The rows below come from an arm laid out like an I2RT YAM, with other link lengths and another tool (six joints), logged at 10 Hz.
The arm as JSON. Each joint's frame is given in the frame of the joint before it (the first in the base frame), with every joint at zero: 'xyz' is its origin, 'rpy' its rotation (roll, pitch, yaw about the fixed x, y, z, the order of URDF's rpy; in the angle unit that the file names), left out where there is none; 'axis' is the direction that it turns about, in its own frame. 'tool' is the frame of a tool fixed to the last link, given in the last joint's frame.
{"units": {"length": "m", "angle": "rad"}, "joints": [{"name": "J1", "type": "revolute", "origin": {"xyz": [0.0, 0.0, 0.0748]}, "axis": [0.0, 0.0, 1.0]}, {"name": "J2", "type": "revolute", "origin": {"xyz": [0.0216, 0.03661, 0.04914], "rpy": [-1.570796, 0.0, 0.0]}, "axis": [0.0, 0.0, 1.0]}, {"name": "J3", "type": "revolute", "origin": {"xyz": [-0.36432, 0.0, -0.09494], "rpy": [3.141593, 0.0, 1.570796]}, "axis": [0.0, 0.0, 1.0]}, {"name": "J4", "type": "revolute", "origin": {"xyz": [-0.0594, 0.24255, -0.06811], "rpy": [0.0, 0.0, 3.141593]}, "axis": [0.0, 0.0, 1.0]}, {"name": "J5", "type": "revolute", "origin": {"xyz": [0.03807, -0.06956, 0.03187], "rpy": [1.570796, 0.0, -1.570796]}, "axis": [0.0, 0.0, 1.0]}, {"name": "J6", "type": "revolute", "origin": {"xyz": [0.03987, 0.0, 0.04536], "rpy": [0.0, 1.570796, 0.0]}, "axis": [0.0, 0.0, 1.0]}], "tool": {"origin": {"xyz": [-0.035, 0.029, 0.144], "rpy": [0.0, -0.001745, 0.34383]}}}
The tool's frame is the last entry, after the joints.
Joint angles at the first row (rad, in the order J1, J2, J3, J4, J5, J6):
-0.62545, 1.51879, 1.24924, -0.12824, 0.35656, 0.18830
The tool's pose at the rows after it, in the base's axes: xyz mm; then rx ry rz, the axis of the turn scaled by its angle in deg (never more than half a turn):
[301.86 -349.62 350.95 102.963 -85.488 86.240]
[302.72 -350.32 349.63 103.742 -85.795 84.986]
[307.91 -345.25 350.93 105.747 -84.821 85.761]
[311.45 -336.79 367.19 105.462 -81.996 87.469]
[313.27 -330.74 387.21 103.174 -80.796 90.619]
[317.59 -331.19 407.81 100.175 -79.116 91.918]
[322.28 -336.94 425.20 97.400 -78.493 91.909]
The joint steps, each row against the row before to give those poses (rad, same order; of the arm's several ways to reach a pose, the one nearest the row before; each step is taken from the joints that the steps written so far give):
0.00709, 0.00185, 0.02144, -0.02521, 0.01601, -0.01188
-0.00061, 0.01008, 0.01919, -0.02810, -0.00097, 0.00117
0.00738, -0.00380, 0.00441, -0.00820, -0.02463, -0.00631
0.03014, -0.02023, 0.01568, -0.00372, 0.02225, -0.02335
0.02372, -0.02142, 0.01754, 0.01098, 0.02693, -0.00217
0.02469, 0.00593, 0.04515, 0.00307, 0.05290, -0.01961
0.01150, 0.02548, 0.06614, -0.01617, 0.04747, -0.01416

